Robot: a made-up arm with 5 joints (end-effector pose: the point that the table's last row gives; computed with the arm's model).
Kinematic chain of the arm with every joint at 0, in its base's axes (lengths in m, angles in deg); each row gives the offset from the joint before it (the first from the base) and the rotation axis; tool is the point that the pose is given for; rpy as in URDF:
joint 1: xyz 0 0 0.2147 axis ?
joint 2: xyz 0 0 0 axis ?
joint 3: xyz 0.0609 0 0.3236 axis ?
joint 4: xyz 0.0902 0 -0.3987 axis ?
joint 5: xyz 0.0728 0 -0.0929 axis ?
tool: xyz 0 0 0 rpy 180 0 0
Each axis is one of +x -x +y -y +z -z.
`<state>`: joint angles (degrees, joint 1 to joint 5).
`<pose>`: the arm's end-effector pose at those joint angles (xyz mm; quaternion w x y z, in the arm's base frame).
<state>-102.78 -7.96 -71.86 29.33 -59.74</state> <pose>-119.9 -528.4 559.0 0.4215 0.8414 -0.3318 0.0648</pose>
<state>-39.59 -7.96 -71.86 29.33 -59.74</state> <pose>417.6 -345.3 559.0 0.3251 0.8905 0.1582 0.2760</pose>
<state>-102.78 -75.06 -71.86 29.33 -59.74</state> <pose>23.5 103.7 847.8 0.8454 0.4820 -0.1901 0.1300</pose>
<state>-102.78 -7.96 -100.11 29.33 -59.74</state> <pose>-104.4 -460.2 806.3 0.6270 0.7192 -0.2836 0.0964</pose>
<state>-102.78 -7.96 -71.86 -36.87 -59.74</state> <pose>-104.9 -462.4 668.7 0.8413 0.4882 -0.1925 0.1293</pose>
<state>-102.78 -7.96 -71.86 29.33 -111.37</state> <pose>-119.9 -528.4 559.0 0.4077 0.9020 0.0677 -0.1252</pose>
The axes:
joint 1: +z
joint 2: +y
joint 3: +y
joint 4: +y
joint 5: -z

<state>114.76 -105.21 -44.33 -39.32 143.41</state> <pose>121.5 -263.4 658.5 0.7739 0.0748 -0.0191 0.6286</pose>
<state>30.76 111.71 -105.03 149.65 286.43</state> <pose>186.8 111.2 -312.2 0.3572 -0.1258 -0.1620 0.9112</pose>
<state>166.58 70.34 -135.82 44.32 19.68</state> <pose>-804.3 191.9 122.5 0.1833 -0.2800 -0.9423 0.0100</pose>
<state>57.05 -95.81 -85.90 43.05 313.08</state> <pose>-230.3 -355.3 756.2 0.0826 -0.2174 -0.2781 -0.9320</pose>
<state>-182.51 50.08 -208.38 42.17 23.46</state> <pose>-401.8 17.6 885.7 0.8345 -0.1189 -0.5154 0.1543</pose>
